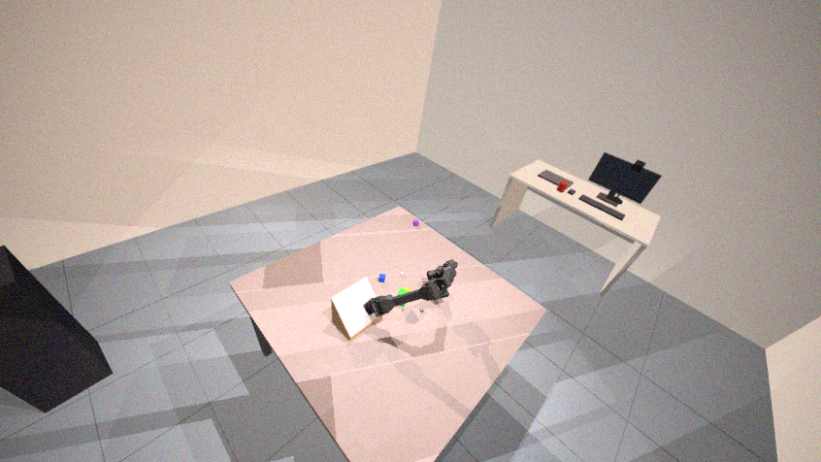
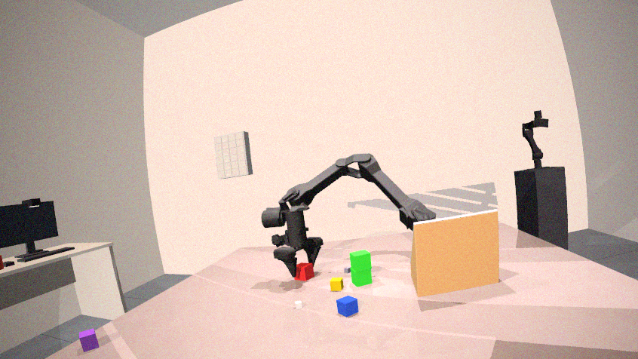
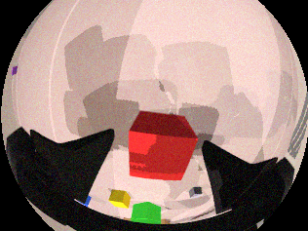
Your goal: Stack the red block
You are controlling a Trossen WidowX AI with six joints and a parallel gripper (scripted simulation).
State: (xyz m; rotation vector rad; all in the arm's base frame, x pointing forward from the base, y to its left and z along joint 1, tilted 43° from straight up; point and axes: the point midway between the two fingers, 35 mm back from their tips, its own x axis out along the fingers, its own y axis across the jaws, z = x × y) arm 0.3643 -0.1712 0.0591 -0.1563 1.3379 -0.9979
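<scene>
My gripper tip is now right at the red block. Round my gripper tip: blue block: 290 mm to the left, 140 mm behind; small white cube: 240 mm to the left, 10 mm below, 10 mm behind; yellow block: 130 mm to the left, 110 mm behind.
</scene>
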